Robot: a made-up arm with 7 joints. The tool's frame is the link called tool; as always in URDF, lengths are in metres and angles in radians.
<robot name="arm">
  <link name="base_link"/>
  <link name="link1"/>
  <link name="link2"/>
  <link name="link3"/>
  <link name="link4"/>
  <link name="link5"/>
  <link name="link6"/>
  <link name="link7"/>
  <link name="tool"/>
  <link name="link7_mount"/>
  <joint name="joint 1" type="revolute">
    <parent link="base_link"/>
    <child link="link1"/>
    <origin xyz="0 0 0.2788"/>
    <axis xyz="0 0 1"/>
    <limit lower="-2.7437" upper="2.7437"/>
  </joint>
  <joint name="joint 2" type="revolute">
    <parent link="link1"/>
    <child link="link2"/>
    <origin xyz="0 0 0" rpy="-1.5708 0 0"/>
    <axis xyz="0 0 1"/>
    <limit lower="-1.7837" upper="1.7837"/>
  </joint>
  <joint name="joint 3" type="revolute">
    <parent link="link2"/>
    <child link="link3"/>
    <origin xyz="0 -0.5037 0" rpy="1.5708 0 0"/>
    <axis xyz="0 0 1"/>
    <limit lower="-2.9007" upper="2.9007"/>
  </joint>
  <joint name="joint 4" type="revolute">
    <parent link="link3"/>
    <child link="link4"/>
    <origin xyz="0.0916 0 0" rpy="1.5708 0 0"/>
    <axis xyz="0 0 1"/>
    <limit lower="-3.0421" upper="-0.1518"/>
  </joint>
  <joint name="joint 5" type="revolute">
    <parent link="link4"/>
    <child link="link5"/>
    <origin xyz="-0.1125 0.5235 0" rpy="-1.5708 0 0"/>
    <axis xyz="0 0 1"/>
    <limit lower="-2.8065" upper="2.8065"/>
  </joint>
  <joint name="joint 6" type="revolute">
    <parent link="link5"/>
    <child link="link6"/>
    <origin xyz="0 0 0" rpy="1.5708 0 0"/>
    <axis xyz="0 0 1"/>
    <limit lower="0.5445" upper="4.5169"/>
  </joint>
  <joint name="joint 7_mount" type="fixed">
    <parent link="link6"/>
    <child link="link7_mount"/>
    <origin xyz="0.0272 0 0"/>
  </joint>
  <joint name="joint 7" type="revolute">
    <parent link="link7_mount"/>
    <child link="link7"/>
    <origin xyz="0.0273 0 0" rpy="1.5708 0 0"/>
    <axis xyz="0 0 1"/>
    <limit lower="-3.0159" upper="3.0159"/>
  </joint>
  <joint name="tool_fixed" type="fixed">
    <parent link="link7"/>
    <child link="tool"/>
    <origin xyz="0 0 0"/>
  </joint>
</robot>
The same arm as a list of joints. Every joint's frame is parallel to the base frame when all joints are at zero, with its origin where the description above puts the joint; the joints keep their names.
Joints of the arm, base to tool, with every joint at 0 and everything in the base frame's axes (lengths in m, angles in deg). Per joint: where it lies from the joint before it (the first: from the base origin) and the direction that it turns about. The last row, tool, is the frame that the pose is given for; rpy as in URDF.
joint 1: xyz 0 0 0.2788 axis 0 0 1
joint 2: xyz 0 0 0 axis 0 1 0
joint 3: xyz 0 0 0.5037 axis 0 0 1
joint 4: xyz 0.0916 0 0 axis 0 -1 0
joint 5: xyz -0.1125 0 0.5235 axis 0 0 1
joint 6: xyz 0 0 0 axis 0 -1 0
joint 7: xyz 0.0545 0 0 axis 0 0 -1
tool: xyz 0 0 0 rpy -180 0 0
Joint limits (deg, base to tool): -157.2..157.2 -102.2..102.2 -166.2..166.2 -174.3..-8.7 -160.8..160.8 31.2..258.8 -172.8..172.8

